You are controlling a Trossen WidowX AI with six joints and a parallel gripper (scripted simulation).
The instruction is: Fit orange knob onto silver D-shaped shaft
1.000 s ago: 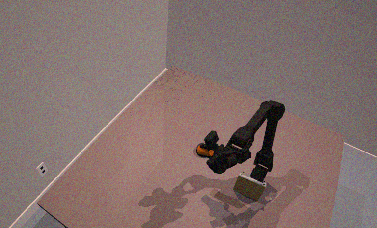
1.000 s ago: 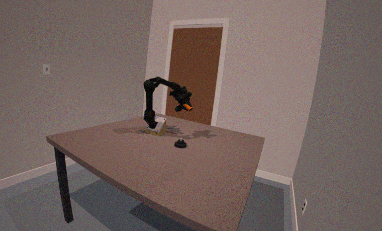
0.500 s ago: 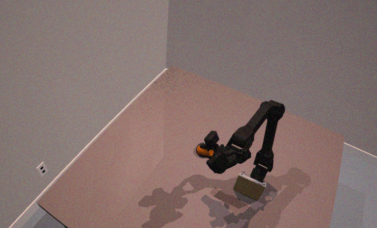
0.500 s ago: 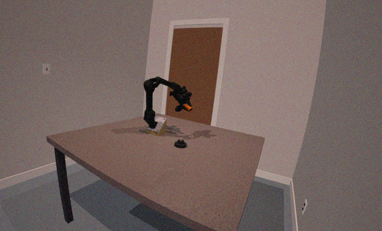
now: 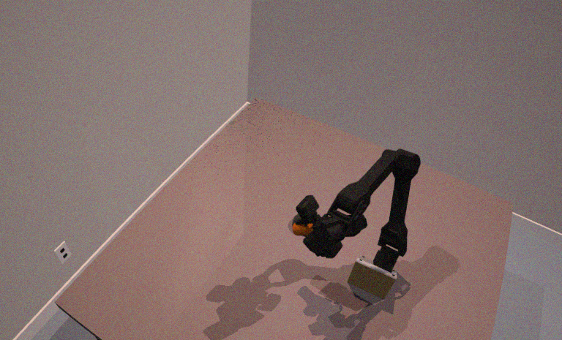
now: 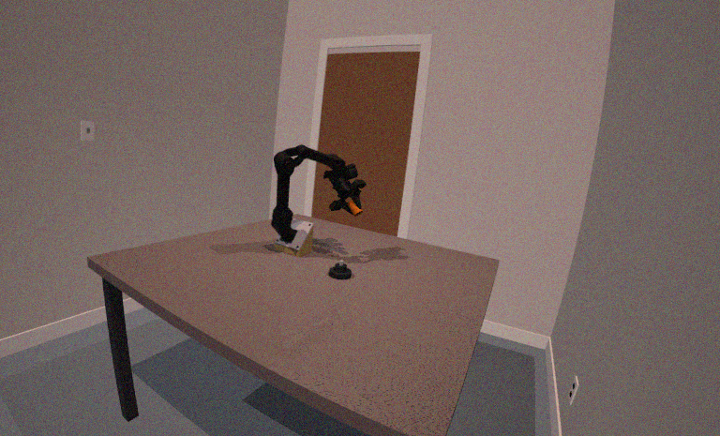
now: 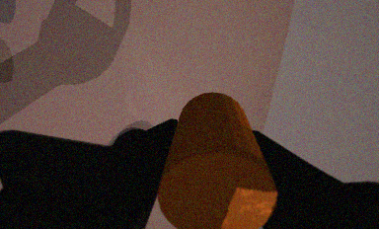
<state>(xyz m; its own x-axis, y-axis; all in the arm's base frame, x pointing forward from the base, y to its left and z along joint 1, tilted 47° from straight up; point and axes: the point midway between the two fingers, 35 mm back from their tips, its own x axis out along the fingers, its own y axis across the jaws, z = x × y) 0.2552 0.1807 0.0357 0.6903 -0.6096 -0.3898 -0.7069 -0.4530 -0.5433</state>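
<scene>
Now: gripper tip 20 mm past the orange knob and 20 mm below it. Round my gripper tip: round pedestal: 40 mm ahead, 180 mm to the right, 180 mm below.
</scene>
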